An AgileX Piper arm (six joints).
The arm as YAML. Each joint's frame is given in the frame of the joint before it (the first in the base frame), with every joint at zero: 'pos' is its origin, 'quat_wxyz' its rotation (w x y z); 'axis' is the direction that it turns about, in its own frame. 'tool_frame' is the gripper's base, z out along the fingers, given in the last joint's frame.
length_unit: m
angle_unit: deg
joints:
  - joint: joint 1
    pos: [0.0, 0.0, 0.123]
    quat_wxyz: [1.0, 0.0, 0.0, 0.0]
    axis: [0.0, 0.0, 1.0]
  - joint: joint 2
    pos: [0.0, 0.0, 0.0]
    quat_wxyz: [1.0, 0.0, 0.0, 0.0]
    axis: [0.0, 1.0, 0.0]
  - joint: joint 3
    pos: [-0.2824, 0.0, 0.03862]
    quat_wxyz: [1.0, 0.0, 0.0, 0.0]
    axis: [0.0, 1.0, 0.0]
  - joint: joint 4
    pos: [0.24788, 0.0, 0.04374]
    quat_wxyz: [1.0, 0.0, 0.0, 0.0]
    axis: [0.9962, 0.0, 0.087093]
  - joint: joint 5
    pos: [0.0, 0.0, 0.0]
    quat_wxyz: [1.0, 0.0, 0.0, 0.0]
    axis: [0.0, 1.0, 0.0]
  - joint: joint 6
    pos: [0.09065, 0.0, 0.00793]
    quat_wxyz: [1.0, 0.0, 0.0, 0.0]
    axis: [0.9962, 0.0, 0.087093]
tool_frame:
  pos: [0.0, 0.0, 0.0]
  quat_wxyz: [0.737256, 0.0, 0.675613, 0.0]
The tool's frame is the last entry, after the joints.
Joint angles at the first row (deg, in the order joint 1, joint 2, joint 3, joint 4, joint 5, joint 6):
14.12, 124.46, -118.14, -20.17, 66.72, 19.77
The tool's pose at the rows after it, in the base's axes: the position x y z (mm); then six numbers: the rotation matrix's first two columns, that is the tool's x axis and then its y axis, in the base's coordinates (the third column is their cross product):
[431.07 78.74 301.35 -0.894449 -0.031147 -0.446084 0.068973 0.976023 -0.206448]
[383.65 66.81 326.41 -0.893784 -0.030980 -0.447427 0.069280 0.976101 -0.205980]
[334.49 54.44 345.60 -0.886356 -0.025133 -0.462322 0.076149 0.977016 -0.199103]
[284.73 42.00 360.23 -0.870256 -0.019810 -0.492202 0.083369 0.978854 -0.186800]
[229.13 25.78 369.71 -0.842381 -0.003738 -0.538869 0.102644 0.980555 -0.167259]
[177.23 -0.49 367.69 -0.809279 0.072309 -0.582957 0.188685 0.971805 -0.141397]
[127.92 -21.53 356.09 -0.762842 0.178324 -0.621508 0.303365 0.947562 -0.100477]
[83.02 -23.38 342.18 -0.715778 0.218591 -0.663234 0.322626 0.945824 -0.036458]
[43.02 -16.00 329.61 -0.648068 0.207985 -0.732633 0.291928 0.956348 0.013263]
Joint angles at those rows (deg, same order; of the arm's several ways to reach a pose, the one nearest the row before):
14.12, 114.41, -108.14, -20.17, 66.72, 19.69
14.12, 103.37, -97.19, -20.17, 66.72, 19.69
14.12, 92.56, -87.30, -20.17, 66.72, 19.93
14.12, 81.83, -78.57, -20.11, 66.72, 19.98
13.55, 69.70, -69.67, -20.04, 66.72, 19.98
8.95, 58.00, -61.21, -19.60, 66.72, 19.98
1.96, 46.76, -53.28, -18.05, 66.72, 19.64
-3.29, 35.46, -46.87, -12.84, 66.72, 15.57
-7.28, 23.79, -42.07, -7.17, 66.67, 10.03

